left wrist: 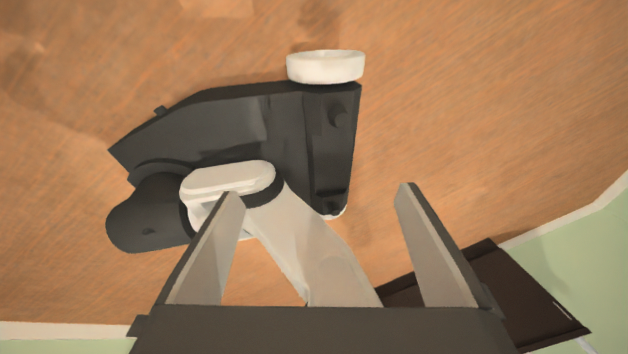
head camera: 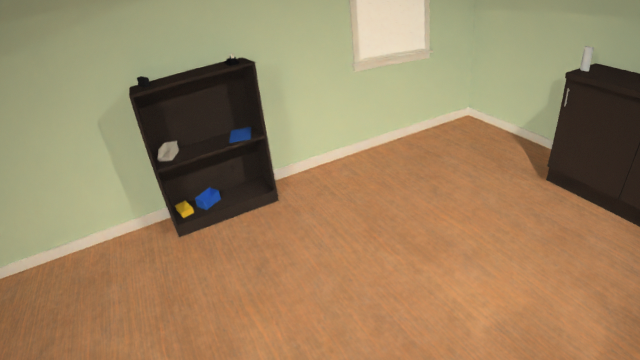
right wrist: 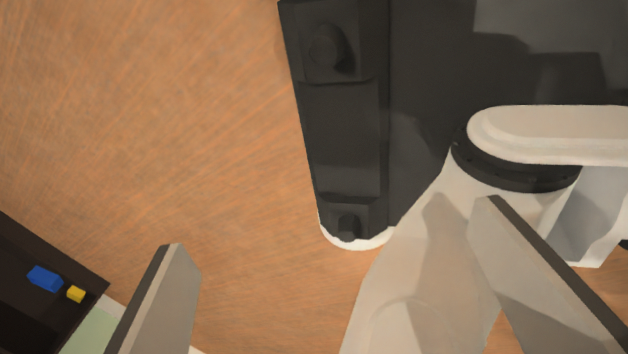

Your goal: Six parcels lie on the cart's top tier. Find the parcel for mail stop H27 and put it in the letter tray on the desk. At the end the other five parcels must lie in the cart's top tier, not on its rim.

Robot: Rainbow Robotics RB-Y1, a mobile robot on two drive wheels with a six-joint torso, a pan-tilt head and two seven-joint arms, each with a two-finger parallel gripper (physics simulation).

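Frame: origin at the robot's base, x back, y up, z left, level; millimetres.
Seen in the pictures: left gripper, fingertip midpoint: (left wrist: 316, 196); right gripper, fingertip midpoint: (right wrist: 329, 238).
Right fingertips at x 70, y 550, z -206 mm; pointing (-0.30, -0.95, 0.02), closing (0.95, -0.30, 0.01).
A point is followed by its place in that frame.
My left gripper (left wrist: 316, 196) {x 124, y 541, z 262 mm} is open, with its two fingers wide apart and no object between them; my own base and leg show beyond it. My right gripper (right wrist: 329, 238) {x 70, y 550, z -206 mm} is open, its fingers wide apart, also over my own base and leg, with no object between them. Neither gripper shows in the head view. The cart, the parcels, the desk and the letter tray do not show in these views.
A dark bookshelf (head camera: 266, 165) {x -2102, y 278, z 575 mm} stands against the green wall, holding a blue box (head camera: 208, 198) {x -1863, y 172, z 992 mm}, a yellow block (head camera: 184, 209) {x -1774, y 146, z 1163 mm}, a blue flat item (head camera: 240, 135) {x -2053, y 557, z 708 mm} and a whitish object (head camera: 168, 151) {x -1885, y 564, z 1203 mm}. A dark cabinet (head camera: 595, 140) {x -1780, y 499, z -1785 mm} with a white cylinder (head camera: 586, 59) {x -2088, y 996, z -1799 mm} on top stands at the right.
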